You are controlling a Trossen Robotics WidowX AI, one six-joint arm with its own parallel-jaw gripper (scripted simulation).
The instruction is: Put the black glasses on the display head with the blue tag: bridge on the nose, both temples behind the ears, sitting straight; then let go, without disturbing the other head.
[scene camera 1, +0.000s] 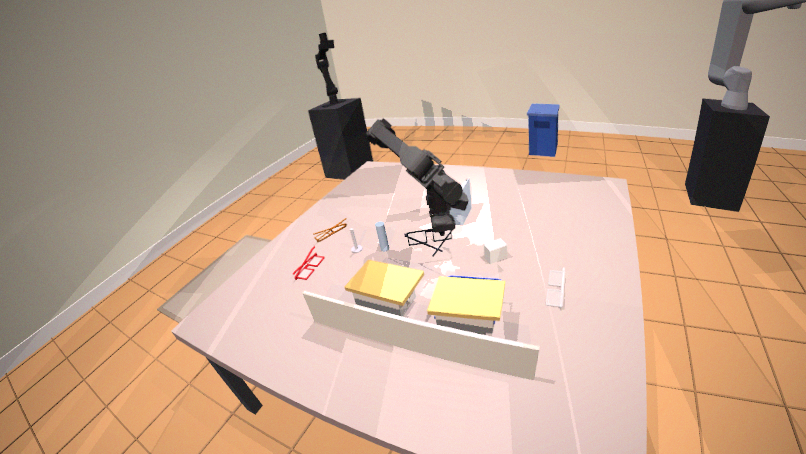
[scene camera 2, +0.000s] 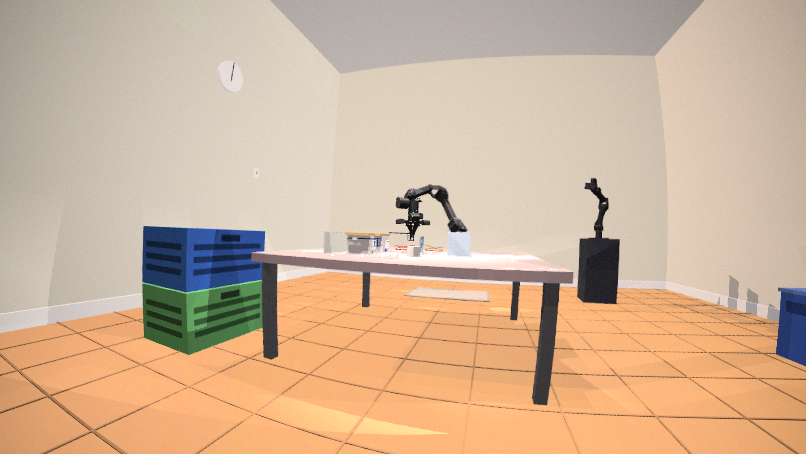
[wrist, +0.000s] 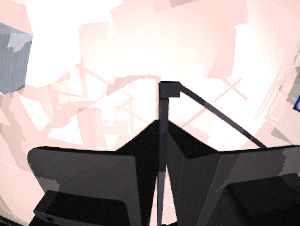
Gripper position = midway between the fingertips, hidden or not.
I see my gripper (scene camera 1: 442, 235), a low white wall (scene camera 1: 520, 359), a display head (scene camera 1: 471, 305) and a display head (scene camera 1: 388, 288).
My gripper shows as well in the wrist view (wrist: 161, 125).
